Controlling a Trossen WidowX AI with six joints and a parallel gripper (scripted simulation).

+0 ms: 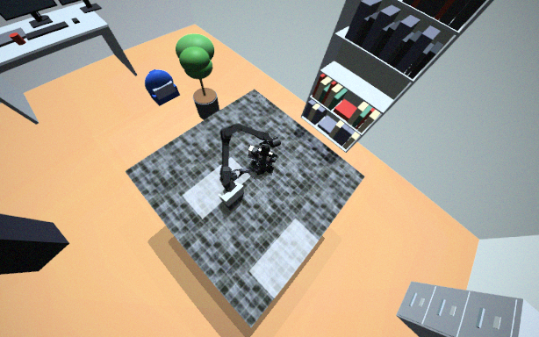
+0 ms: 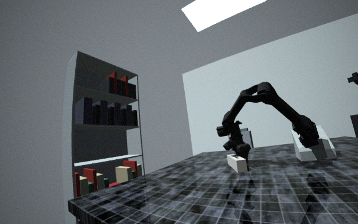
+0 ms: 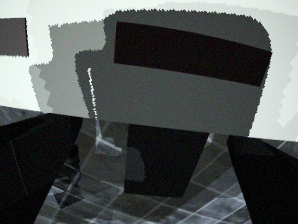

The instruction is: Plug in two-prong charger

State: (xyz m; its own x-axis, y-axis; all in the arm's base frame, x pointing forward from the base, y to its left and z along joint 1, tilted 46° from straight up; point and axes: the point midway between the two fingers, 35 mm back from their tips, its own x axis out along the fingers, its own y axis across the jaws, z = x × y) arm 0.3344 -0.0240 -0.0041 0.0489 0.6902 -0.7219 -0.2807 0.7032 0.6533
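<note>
My gripper tip is now 20 mm short of the two-prong charger and 10 mm below it.
</note>
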